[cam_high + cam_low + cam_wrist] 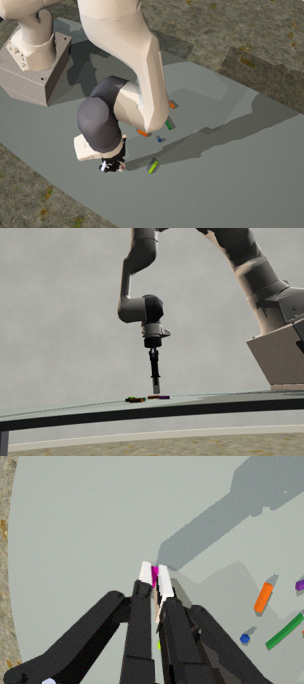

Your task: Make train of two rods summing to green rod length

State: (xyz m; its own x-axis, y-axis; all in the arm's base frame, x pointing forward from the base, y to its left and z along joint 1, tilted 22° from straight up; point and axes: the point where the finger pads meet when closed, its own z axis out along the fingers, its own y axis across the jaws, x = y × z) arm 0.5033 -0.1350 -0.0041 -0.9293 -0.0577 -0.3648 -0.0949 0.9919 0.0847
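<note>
The purple rod lies 6 cm behind my hand, 24 cm to the left of it and 4 cm below it. Round my hand: lime rod (9 cm ahead, 7 cm to the left, 4 cm below); then magenta rod (3 cm below); then blue rod (6 cm ahead, 17 cm to the left, 4 cm below).
</note>
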